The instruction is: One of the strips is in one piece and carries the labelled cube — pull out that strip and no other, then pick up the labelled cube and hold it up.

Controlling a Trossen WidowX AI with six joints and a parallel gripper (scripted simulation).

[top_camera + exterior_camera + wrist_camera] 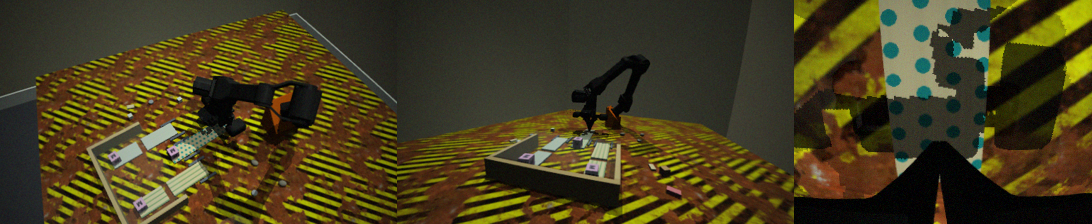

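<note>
Now: the dotted strip 90 mm ahead of my gripper tip and 30 mm to the left of it.
</note>
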